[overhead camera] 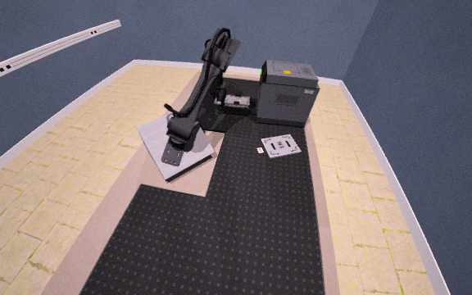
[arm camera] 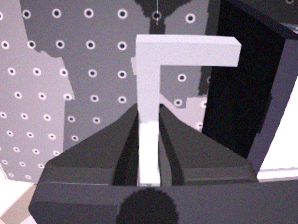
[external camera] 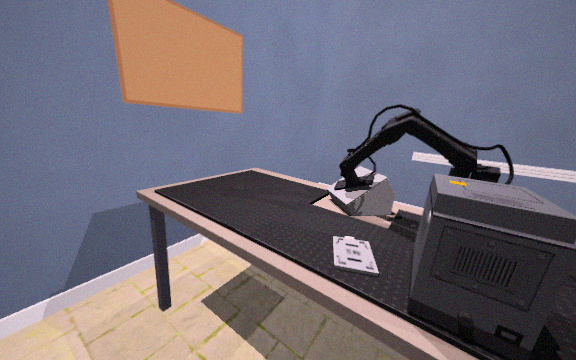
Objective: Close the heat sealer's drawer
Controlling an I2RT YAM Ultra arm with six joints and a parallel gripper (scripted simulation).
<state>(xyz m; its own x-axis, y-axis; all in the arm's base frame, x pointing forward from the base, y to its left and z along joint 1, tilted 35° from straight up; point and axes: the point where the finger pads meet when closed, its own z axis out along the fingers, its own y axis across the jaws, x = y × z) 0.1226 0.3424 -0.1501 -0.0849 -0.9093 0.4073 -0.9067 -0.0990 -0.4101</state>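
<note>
The sealer drawer lies 11 cm ahead of my hand, 1 cm to the right of it and 1 cm below it. Round my hand: white tag: 24 cm ahead, 31 cm to the right, 8 cm below.
</note>
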